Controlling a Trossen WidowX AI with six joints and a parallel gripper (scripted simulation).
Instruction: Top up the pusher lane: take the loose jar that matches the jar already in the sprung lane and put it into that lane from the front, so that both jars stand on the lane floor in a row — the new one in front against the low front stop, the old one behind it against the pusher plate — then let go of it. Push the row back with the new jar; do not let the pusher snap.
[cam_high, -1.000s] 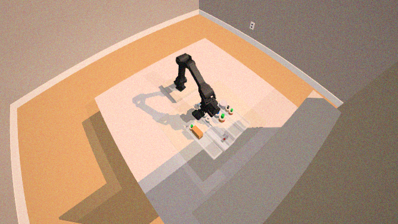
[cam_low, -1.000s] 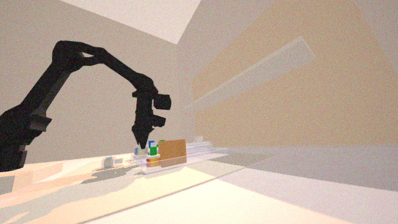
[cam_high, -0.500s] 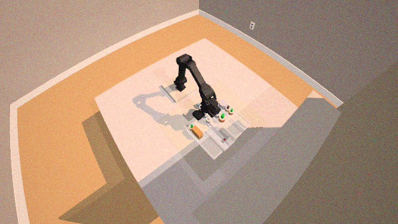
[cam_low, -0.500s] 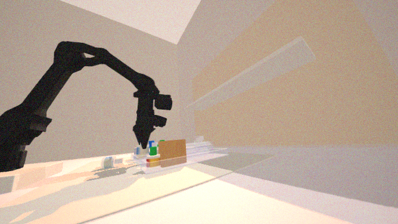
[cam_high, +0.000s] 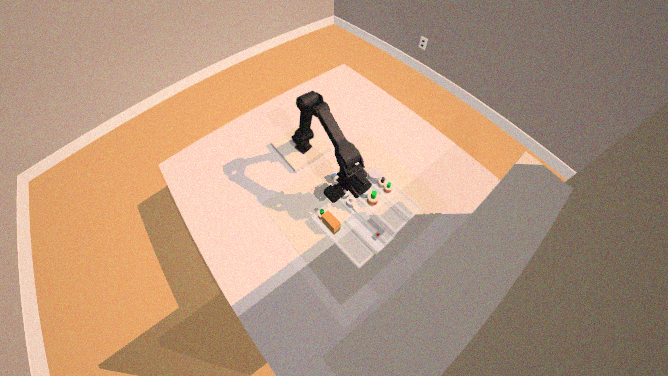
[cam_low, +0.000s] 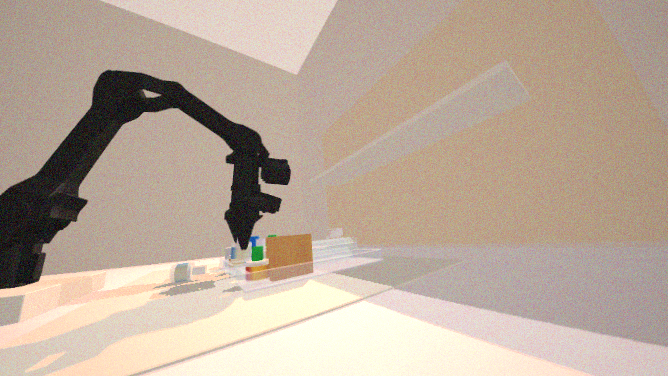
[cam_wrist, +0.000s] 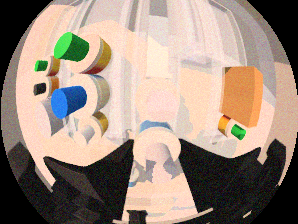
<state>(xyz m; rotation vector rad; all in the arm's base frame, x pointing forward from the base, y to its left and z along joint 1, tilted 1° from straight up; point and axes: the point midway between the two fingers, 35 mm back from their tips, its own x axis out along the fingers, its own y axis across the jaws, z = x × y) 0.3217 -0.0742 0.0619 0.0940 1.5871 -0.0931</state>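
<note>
Now: gripper tip 8 cm past the pale jar, 5 cm to the right of it and 3 cm above it. Round my gripper tip: orange box 13 cm to the right, 4 cm ahead, 1 cm below; then clear lane rack 15 cm ahead, 4 cm to the right, 3 cm below; then red-marked thing 22 cm ahead, 7 cm to the right, 2 cm above.
</note>
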